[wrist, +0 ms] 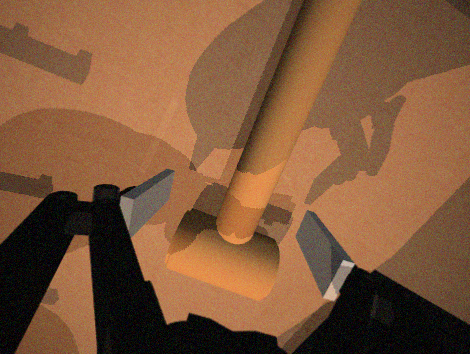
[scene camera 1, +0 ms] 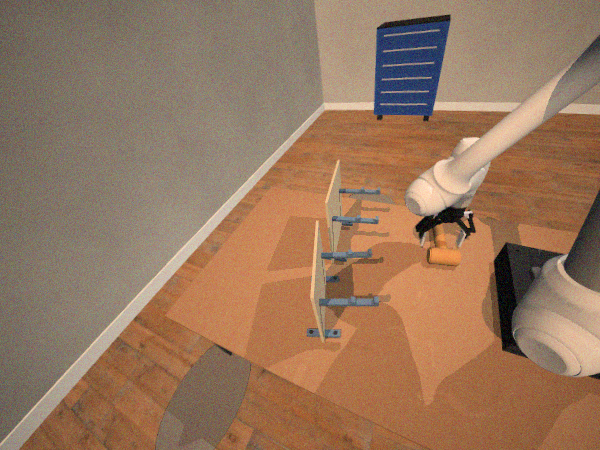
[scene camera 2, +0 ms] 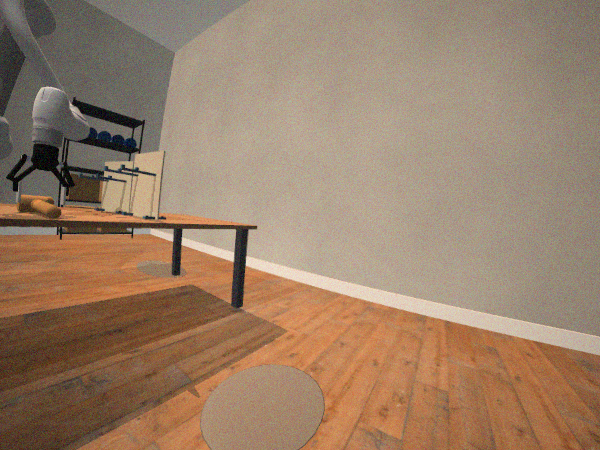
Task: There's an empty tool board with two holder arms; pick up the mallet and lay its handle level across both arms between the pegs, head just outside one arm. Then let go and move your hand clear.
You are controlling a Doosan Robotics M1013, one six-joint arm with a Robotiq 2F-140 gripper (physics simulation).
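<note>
The orange-brown wooden mallet (scene camera 1: 444, 257) (scene camera 2: 45, 207) (wrist: 280, 125) lies on the table, its handle pointing away from scene camera 1. My gripper (scene camera 1: 441, 242) (scene camera 2: 39, 196) (wrist: 237, 204) is open and empty, low over the mallet, one finger on each side of it near the head. Two upright cream boards stand apart, left of the mallet in the scene camera 1 view: a nearer board (scene camera 1: 318, 287) and a farther board (scene camera 1: 333, 200) (scene camera 2: 150, 190). Each has two blue pegged arms, such as the nearer board's front arm (scene camera 1: 347, 302) and the farther board's front arm (scene camera 1: 356, 220). No tool shows on the arms.
The boards stand on the wooden table (scene camera 1: 225, 280) (scene camera 2: 210, 223). Their arms stick out toward the mallet's side. A black block (scene camera 1: 504, 305) stands beside my arm's base. A blue drawer cabinet (scene camera 1: 407, 70) and a black shelf rack (scene camera 2: 107, 112) stand away from the table.
</note>
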